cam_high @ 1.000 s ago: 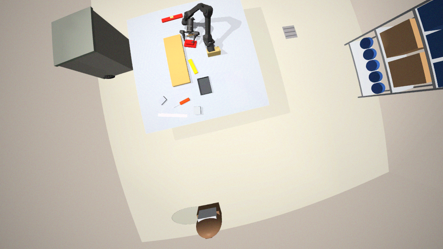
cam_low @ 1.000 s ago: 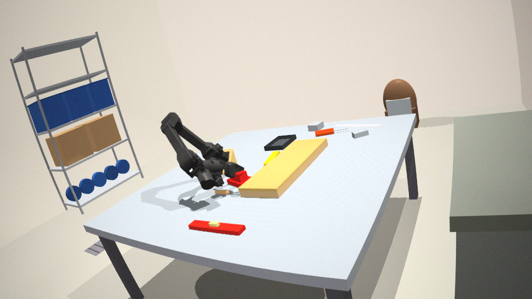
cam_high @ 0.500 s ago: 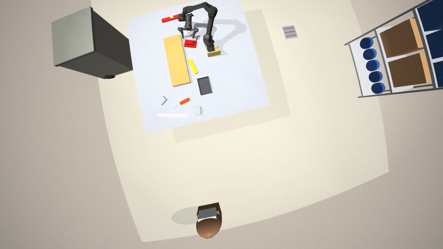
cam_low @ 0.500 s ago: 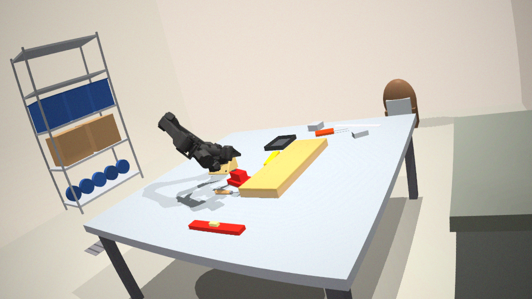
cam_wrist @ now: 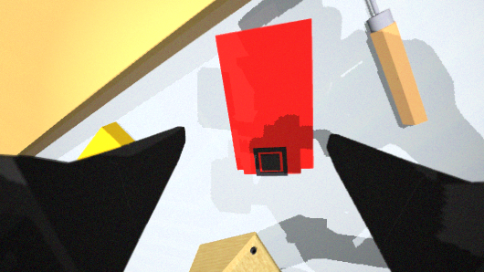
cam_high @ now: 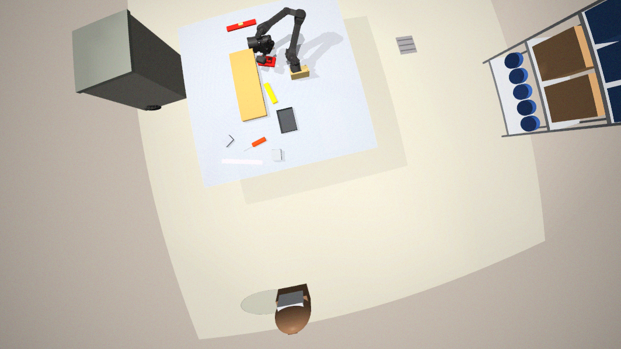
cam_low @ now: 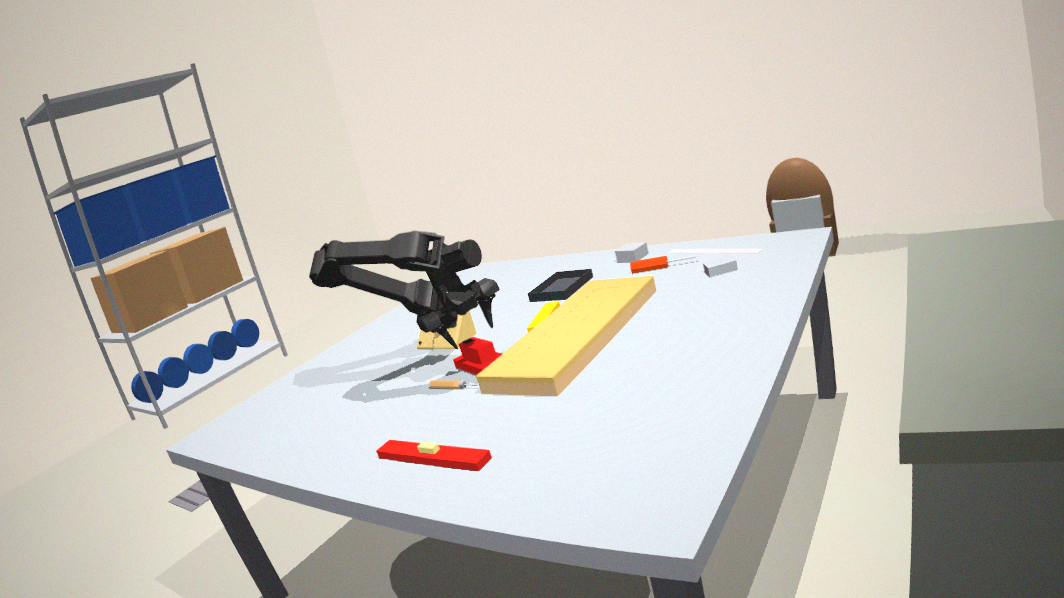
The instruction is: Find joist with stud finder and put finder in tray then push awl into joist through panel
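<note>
Right now the red stud finder is 2 cm below my gripper tip and 1 cm behind it. From my gripper tip the other things lie so: awl (11 cm to the right, 6 cm below); yellow block (23 cm to the left, 6 cm below, 5 cm ahead); red level (37 cm to the right, 11 cm ahead, 5 cm below).
</note>
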